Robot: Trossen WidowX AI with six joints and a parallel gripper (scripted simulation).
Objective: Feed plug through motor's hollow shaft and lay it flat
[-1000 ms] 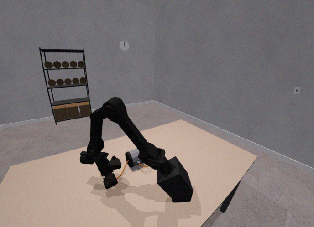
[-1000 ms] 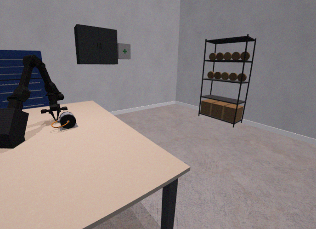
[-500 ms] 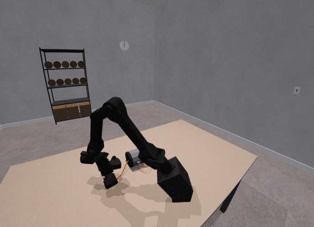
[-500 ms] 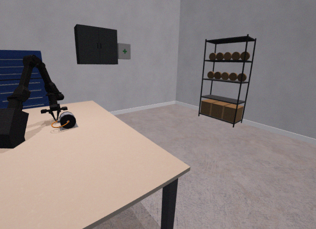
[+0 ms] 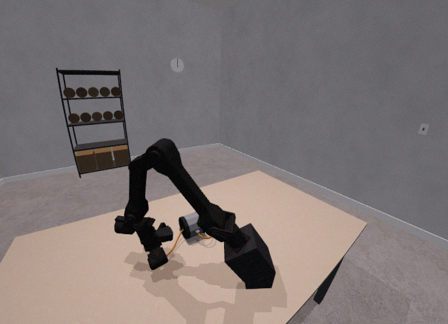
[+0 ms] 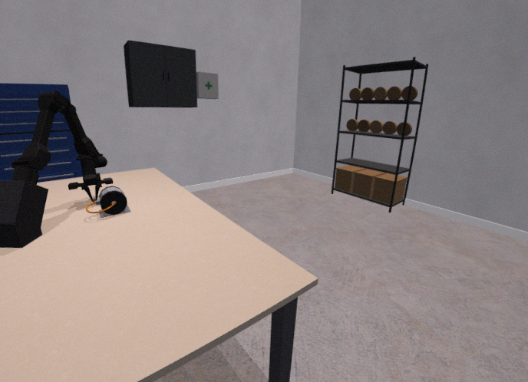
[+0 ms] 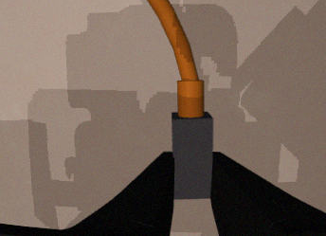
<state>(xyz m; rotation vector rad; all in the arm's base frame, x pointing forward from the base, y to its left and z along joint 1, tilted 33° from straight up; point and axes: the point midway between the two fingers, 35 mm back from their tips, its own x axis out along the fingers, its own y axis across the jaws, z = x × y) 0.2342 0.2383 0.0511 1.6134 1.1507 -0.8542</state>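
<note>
Now: the dark grey plug 3 cm below my hand and 1 cm to the right of it.
</note>
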